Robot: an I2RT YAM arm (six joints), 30 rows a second.
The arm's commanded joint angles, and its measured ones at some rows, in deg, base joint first. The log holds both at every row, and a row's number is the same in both.
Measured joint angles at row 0:
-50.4, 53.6, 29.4, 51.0, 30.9, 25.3
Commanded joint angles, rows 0 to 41:
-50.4, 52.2, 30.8, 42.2, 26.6, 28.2
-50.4, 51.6, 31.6, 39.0, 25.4, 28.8
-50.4, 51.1, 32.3, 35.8, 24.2, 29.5
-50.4, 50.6, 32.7, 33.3, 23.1, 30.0
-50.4, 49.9, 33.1, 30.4, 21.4, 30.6
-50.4, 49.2, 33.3, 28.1, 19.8, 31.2
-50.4, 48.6, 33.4, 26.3, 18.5, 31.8
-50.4, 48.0, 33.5, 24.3, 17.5, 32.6
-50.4, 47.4, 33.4, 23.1, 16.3, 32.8
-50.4, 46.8, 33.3, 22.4, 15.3, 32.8
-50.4, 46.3, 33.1, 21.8, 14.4, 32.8
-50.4, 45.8, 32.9, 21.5, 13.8, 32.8
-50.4, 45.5, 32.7, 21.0, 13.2, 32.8
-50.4, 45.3, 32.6, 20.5, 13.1, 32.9
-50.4, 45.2, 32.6, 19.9, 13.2, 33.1
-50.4, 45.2, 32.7, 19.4, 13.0, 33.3
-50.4, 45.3, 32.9, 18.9, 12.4, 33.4
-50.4, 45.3, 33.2, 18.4, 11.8, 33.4
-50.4, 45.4, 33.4, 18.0, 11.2, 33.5
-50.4, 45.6, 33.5, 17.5, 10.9, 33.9
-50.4, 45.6, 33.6, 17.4, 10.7, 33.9
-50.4, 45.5, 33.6, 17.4, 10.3, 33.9
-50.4, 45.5, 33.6, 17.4, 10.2, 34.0
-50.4, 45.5, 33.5, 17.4, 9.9, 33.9
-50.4, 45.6, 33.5, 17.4, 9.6, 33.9
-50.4, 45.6, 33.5, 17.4, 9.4, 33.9
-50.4, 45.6, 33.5, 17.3, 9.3, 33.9
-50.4, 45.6, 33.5, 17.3, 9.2, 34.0
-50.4, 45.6, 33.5, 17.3, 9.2, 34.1
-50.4, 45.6, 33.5, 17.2, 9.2, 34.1
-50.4, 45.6, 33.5, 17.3, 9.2, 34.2
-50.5, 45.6, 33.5, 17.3, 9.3, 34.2
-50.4, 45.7, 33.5, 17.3, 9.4, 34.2
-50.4, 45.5, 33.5, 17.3, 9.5, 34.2
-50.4, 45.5, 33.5, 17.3, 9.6, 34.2
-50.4, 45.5, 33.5, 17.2, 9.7, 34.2
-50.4, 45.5, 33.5, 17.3, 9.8, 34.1
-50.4, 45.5, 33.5, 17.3, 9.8, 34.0
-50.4, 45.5, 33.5, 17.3, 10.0, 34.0
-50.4, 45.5, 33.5, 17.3, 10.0, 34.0
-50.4, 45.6, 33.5, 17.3, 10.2, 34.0
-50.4, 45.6, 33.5, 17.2, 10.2, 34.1
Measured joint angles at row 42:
-50.4, 45.6, 33.1, 17.4, 9.5, 34.2
